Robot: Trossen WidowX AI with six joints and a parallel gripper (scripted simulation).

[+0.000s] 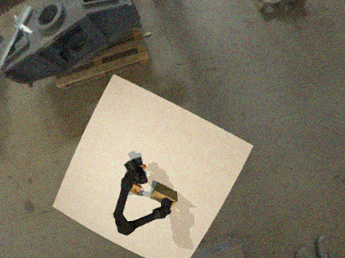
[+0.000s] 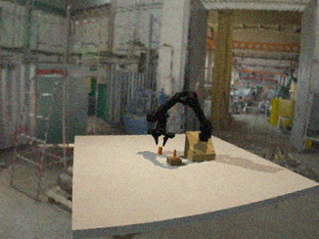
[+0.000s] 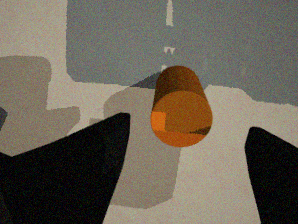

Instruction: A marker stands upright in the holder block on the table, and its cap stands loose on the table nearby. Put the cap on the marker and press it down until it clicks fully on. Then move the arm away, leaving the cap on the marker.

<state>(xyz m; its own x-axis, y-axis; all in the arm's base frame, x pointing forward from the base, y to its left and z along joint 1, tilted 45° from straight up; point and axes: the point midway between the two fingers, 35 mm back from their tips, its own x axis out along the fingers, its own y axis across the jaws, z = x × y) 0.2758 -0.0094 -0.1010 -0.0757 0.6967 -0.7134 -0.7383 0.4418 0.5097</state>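
The orange cap is 30 mm below my gripper tip. From my gripper tip the other things lie so: holder block (190 mm to the left, 40 mm below, 40 mm behind).
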